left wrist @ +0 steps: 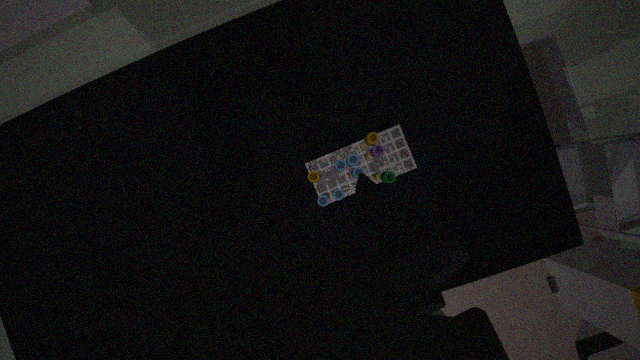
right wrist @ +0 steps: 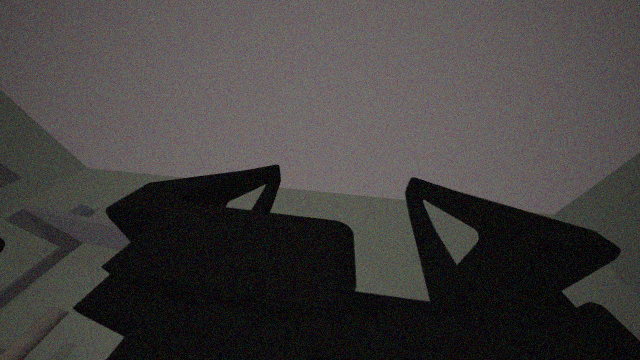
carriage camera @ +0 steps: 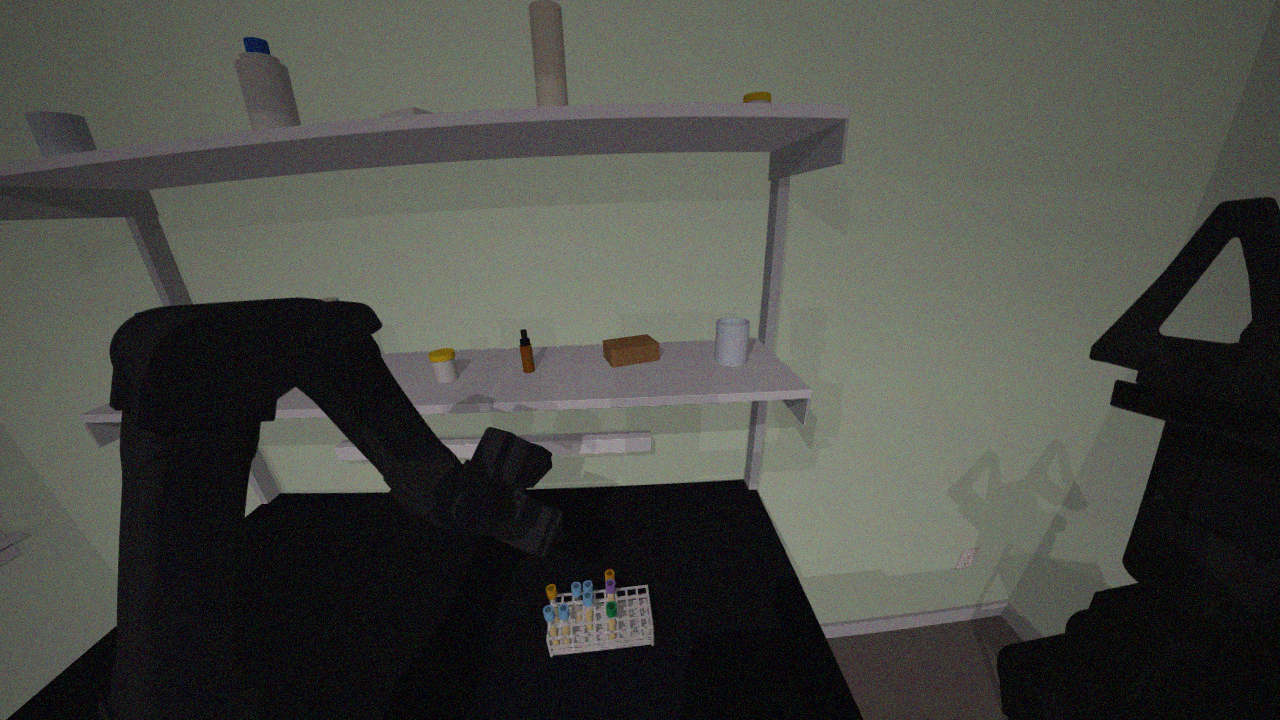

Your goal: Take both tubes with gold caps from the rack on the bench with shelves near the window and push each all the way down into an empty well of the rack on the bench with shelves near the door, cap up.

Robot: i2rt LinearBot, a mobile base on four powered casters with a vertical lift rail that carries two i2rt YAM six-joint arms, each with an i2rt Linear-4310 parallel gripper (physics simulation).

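Places are measured from the left arm's base along level axes (x ahead, y left, z up), in metres.
Where they show: left gripper, fingertip midpoint: [left wrist: 316, 175] [carriage camera: 547, 529]; right gripper, fingertip midpoint: [right wrist: 342, 178].
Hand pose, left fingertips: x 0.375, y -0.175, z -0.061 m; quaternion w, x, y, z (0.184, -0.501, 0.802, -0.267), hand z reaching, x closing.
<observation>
Each offset is from my left fingertips to the top centre of the thing. "spot": to the spot under its first point. Level surfaces: height alone.
A white wire-like rack {0.002 m back, 0.073 m right, 0.219 m down} [carriage camera: 599, 649] [left wrist: 332, 175] stands on the black bench. One gold-capped tube {0.004 m ahead, 0.014 m left, 0.157 m down} [carriage camera: 551, 591] [left wrist: 313, 176] is upright at its left end. Another gold-capped tube {0.032 m ahead, 0.094 m right, 0.157 m down} [carriage camera: 609, 574] [left wrist: 372, 138] is upright in the back row, right of the middle. My left gripper [carriage camera: 547, 530] hangs above and behind the rack, partly open, with nothing held. In the left wrist view a dark fingertip covers part of the rack's near edge; the other finger is lost in the dark. My right gripper [right wrist: 342, 178] is wide open and empty, pointing up, far right of the rack.
The rack also holds several blue-capped tubes {0.039 m back, 0.011 m left, 0.157 m down} [carriage camera: 548, 613] [left wrist: 323, 200], a purple one {0.011 m ahead, 0.095 m right, 0.157 m down} [carriage camera: 610, 587] [left wrist: 377, 150] and a green one {0.034 m back, 0.098 m right, 0.157 m down} [carriage camera: 611, 608] [left wrist: 388, 177]. A lower shelf {0.181 m up} [carriage camera: 572, 394] with jars, a bottle and a brown box {spot: 0.279 m ahead, 0.156 m right, 0.212 m up} [carriage camera: 631, 351] overhangs the bench's back; an upper shelf [carriage camera: 501, 143] is above.
</observation>
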